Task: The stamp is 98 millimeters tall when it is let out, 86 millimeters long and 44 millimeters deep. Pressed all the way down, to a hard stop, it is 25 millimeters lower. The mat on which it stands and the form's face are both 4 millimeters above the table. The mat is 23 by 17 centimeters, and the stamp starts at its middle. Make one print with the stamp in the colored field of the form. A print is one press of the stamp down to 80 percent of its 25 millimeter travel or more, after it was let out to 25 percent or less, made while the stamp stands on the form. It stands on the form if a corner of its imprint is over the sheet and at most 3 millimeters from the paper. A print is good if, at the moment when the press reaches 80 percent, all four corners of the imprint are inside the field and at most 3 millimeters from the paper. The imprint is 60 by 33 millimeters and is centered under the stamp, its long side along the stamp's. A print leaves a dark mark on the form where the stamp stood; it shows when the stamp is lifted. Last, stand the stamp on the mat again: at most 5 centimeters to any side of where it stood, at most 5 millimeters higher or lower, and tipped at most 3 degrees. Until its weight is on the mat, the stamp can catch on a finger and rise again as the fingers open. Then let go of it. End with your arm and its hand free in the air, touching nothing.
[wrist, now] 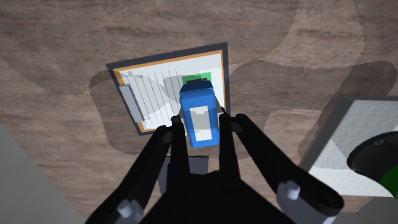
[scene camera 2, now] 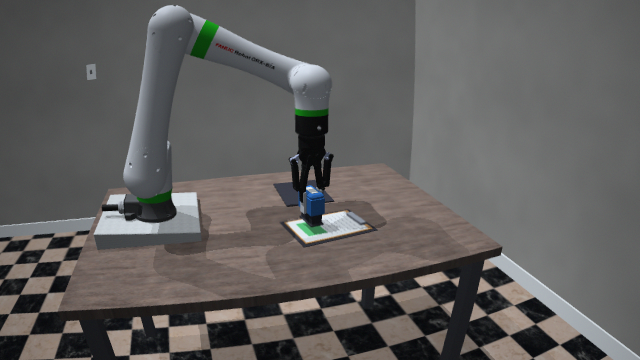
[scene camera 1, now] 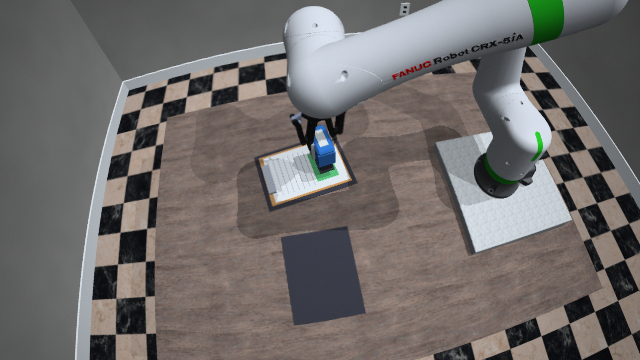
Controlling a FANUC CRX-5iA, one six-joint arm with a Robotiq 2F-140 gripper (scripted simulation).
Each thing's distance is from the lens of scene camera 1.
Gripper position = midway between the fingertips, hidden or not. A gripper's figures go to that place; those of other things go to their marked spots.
my gripper [scene camera 1: 321, 152]: 86 cm
blue stamp [scene camera 1: 325, 154]: 79 cm
form [scene camera 1: 289, 175]: 90 cm
dark grey mat [scene camera 1: 321, 271]: 79 cm
The marked spots on the dark grey mat and the form are 28 cm apart.
